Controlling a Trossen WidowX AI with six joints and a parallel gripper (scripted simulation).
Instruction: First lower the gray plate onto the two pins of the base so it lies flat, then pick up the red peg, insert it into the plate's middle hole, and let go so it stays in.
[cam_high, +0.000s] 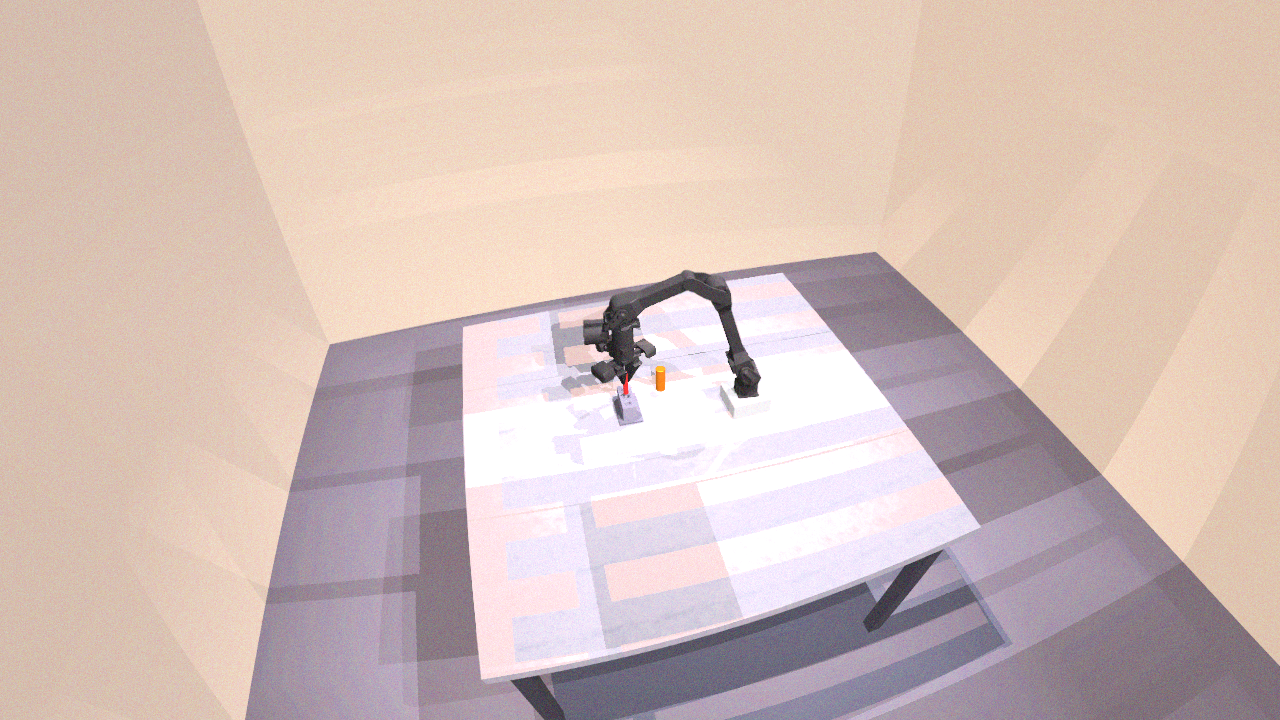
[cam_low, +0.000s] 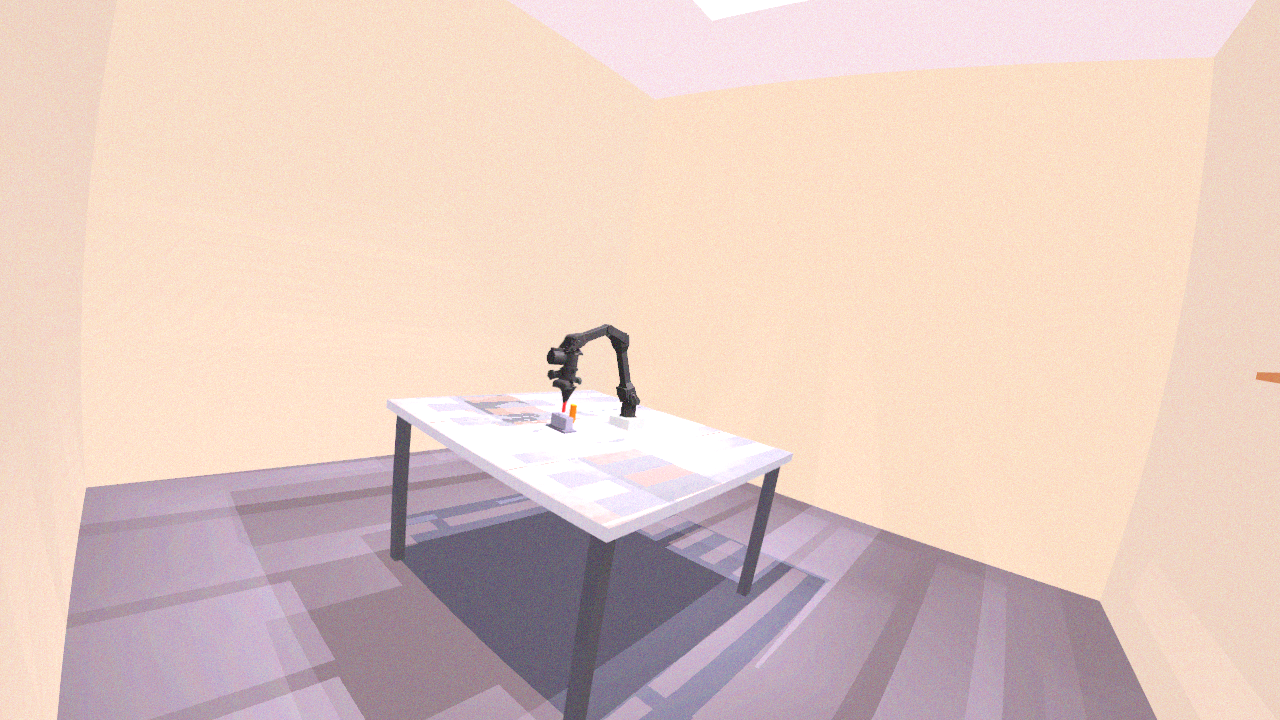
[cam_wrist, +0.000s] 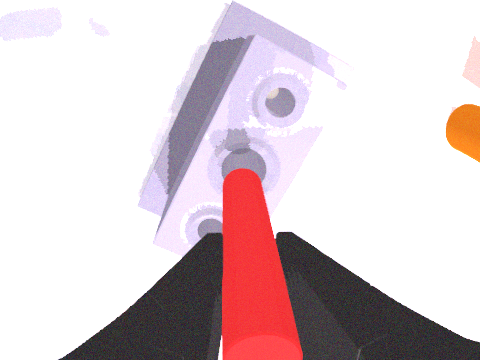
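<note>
The red peg is right at my gripper tip. Also, from my gripper tip: orange cylinder (11 cm behind, 8 cm to the right, 7 cm below); then gray plate (7 cm below); then base (11 cm below).
</note>
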